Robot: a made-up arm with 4 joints.
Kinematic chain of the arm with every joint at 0, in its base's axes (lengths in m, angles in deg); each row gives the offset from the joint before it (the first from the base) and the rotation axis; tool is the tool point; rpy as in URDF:
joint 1: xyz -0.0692 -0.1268 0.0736 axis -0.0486 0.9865 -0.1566
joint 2: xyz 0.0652 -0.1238 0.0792 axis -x
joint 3: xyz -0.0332 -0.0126 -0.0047 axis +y
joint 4: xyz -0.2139 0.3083 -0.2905 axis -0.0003 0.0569 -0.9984
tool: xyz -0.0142 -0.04 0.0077 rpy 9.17 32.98 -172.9
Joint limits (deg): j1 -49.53..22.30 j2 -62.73..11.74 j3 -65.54..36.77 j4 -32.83..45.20
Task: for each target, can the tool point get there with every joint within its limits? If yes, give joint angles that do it. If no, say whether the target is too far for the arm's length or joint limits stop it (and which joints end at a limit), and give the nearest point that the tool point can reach.
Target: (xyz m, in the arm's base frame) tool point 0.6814 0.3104 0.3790
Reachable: no: too far | nearest point 0.1785 0.1776 0.1528 | short by 0.567 m
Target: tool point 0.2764 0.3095 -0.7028
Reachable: no: too far | nearest point 0.0734 0.0059 -0.2347 | short by 0.594 m
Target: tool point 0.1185 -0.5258 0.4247
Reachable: no: joint limits stop it (at a limit: joint 1, joint 2, joint 3) | nearest point -0.2519 -0.0203 0.4231 | short by 0.627 m
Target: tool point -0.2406 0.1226 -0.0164
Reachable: yes | joints -7.54 -28.39 -5.67 14.71
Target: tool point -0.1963 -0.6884 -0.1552
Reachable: no: joint limits stop it (at a limit: joint 1, joint 2) | nearest point -0.1811 -0.0787 -0.2321 | short by 0.615 m
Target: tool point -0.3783 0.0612 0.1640
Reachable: yes | joints -3.49 -38.15 22.57 25.46
